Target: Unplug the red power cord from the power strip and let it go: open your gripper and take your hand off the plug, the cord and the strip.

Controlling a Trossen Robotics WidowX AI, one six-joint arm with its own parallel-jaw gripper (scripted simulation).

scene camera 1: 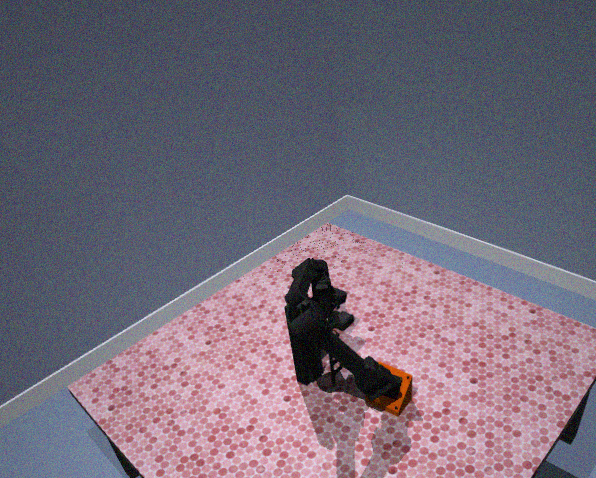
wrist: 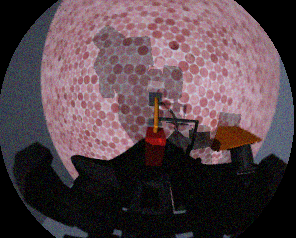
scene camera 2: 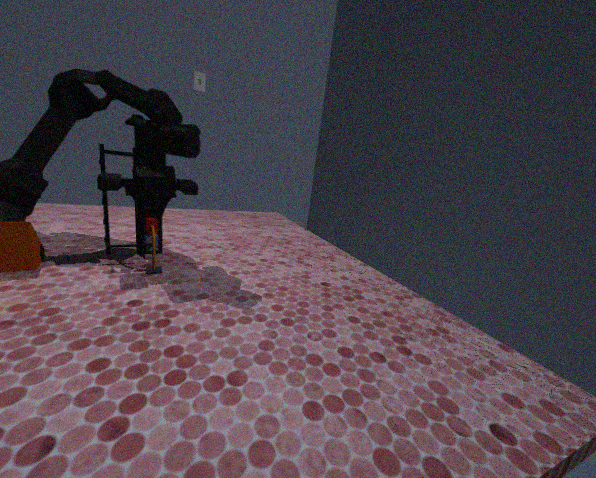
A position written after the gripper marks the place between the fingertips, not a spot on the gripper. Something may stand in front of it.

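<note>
Scene camera 2 shows the gripper (scene camera 2: 151,222), which is visible in the wrist view (wrist: 155,141) and in scene camera 1 (scene camera 1: 326,333) as well.
</note>
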